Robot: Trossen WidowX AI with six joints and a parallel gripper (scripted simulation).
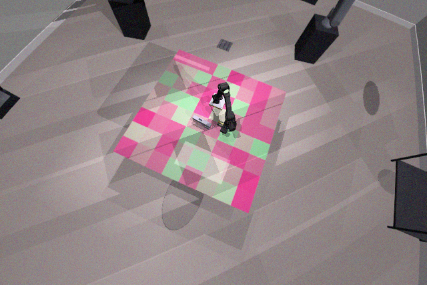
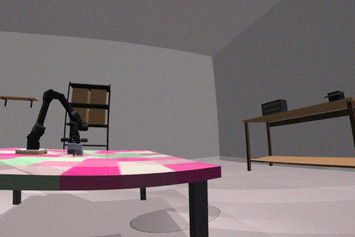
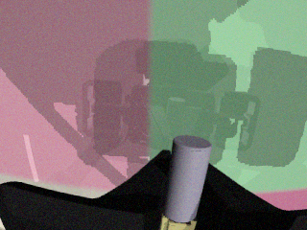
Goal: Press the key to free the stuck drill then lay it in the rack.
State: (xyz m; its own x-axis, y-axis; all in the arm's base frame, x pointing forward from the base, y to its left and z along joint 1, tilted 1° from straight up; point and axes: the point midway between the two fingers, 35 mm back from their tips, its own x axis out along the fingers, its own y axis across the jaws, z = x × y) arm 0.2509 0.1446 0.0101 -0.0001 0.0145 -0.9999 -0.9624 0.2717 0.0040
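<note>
Now: the drill 4 cm to the right of my gripper tip, 4 cm above it and 1 cm behind it. From my gripper tip the other things lie so: grey fixture 23 cm to the right, 4 cm above, 1 cm ahead; then rack 5 cm to the right, 2 cm behind, 1 cm above.
</note>
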